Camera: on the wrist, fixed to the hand. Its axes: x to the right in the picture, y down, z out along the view.
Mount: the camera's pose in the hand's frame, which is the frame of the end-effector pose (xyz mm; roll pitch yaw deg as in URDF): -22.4 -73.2 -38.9 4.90 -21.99 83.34
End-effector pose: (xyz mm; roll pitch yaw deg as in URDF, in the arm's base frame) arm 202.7 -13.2 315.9 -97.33 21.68 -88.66
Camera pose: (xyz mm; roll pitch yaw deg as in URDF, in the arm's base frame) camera 173.6 -21.7 396.3 51.15 68.90 46.49
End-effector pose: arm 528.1 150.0 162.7 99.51 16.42 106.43
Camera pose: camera 491.0 97.3 105.9 146.15 -51.40 49.72
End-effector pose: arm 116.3 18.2 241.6 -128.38 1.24 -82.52
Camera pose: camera 128.4 40.6 323.6 -161.33 73.05 -155.19
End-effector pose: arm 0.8 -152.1 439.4 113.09 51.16 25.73
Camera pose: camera -76.4 -117.7 424.2 120.84 -20.82 -23.29
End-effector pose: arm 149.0 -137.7 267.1 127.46 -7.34 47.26
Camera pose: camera 81.5 -99.6 230.1 -172.72 -30.86 -39.91
